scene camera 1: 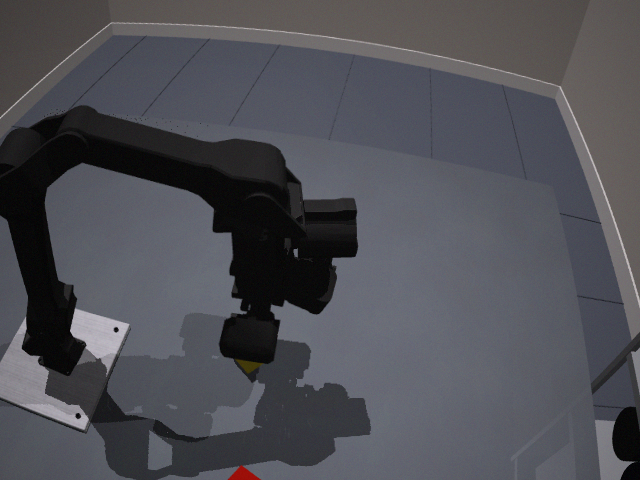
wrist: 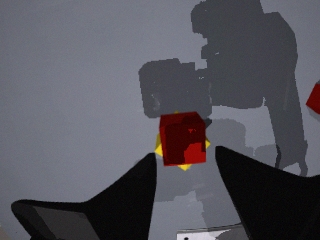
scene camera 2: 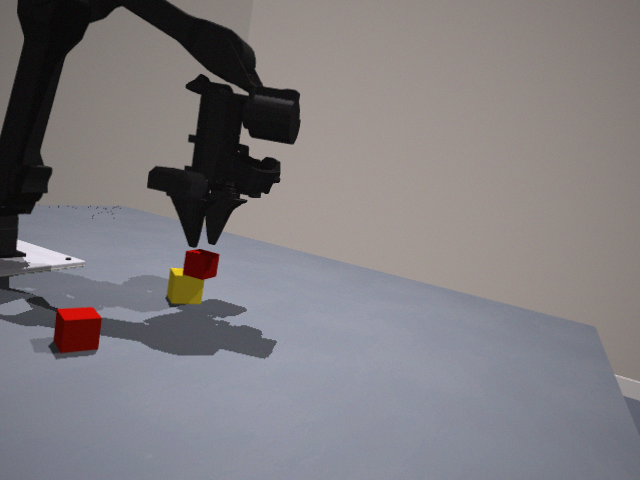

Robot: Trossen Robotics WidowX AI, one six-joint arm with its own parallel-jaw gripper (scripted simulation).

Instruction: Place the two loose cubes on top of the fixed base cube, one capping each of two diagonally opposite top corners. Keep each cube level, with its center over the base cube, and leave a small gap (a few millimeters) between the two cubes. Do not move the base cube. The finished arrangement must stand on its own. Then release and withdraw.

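Observation:
There's a red cube (scene camera 2: 199,263) and a yellow base cube (scene camera 2: 183,289), and there's also a red cube (scene camera 2: 78,329). As for the gripper (scene camera 2: 202,245), you can see it in scene camera 1 as well (scene camera 1: 260,328), and the wrist view shows the gripper too (wrist: 185,155).

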